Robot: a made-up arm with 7 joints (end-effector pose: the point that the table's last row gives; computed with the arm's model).
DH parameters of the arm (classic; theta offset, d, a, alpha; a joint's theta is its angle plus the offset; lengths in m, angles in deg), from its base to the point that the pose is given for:
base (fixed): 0 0 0 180
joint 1: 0 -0.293 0 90
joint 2: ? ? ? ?
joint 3: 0 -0.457 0 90
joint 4: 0 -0.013 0 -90
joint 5: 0 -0.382 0 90
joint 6: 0 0 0 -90
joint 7: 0 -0.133 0 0
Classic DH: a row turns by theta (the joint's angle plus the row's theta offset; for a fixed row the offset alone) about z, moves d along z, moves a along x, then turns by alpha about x.
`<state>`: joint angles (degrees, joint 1 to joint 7).
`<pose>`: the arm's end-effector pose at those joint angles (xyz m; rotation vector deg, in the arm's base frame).
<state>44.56 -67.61 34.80 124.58 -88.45 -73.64 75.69</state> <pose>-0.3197 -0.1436 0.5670 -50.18 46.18 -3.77</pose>
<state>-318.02 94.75 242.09 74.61 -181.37 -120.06 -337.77</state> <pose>0.5197 -0.0809 0.4045 101.23 9.24 86.28</pose>
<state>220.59 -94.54 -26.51 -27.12 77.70 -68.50 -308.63</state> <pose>0.6218 -0.5136 -0.0167 -29.59 32.89 42.97</pose>
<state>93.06 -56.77 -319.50 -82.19 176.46 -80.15 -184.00</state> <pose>0.2691 0.6847 0.3982 56.86 -125.24 62.04</pose>
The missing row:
joint 2: 0 -0.013 0 -90
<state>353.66 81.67 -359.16 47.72 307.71 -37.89 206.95</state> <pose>0.8653 0.0002 0.0900 -8.78 -78.83 -29.12</pose>
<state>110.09 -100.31 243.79 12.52 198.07 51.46 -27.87</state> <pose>0.2972 0.8643 0.1073 57.94 -94.17 119.03</pose>
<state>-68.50 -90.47 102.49 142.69 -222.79 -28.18 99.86</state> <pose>0.2480 -0.1318 0.2642 75.14 -73.91 4.94</pose>
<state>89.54 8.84 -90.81 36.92 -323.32 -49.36 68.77</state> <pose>0.2038 -0.0839 1.1706 114.74 -125.92 26.18</pose>
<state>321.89 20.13 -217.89 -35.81 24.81 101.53 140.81</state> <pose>0.1877 0.2861 1.0416 -102.35 -125.86 -74.56</pose>
